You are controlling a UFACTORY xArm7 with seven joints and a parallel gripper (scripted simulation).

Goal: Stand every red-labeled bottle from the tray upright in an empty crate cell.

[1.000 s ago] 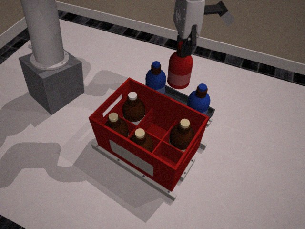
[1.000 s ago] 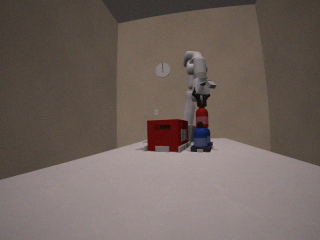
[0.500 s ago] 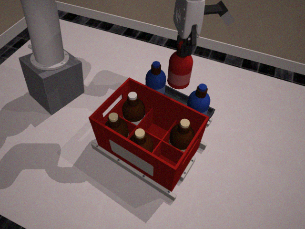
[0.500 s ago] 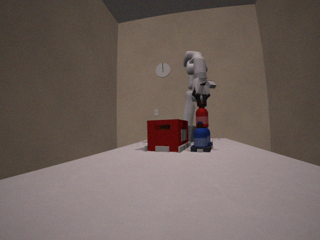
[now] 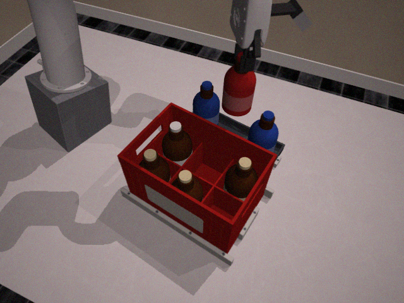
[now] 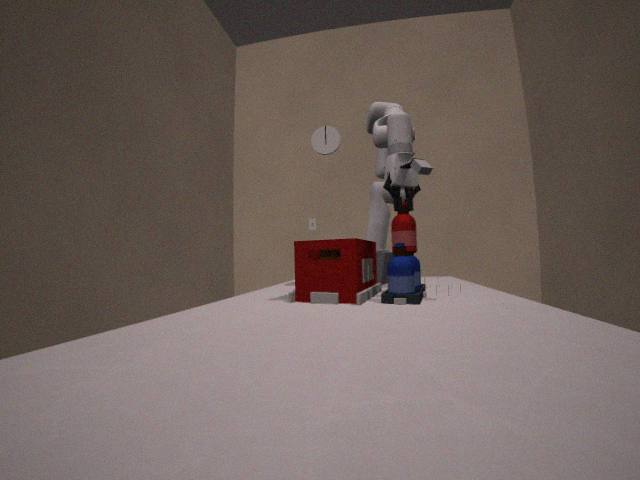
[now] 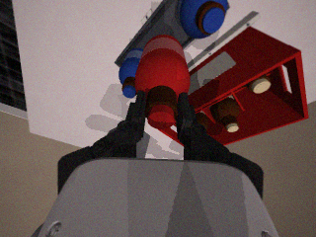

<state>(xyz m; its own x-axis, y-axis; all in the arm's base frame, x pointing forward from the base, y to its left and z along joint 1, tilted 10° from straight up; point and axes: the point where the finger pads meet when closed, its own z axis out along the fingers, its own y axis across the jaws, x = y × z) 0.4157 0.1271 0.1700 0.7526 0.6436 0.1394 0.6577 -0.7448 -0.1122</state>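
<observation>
Right now the red-labeled bottle is 7 cm below my hand. From my hand the other things lie so: red crate 1 cm ahead, 21 cm to the right, 20 cm below; then dark tray 27 cm below.
</observation>
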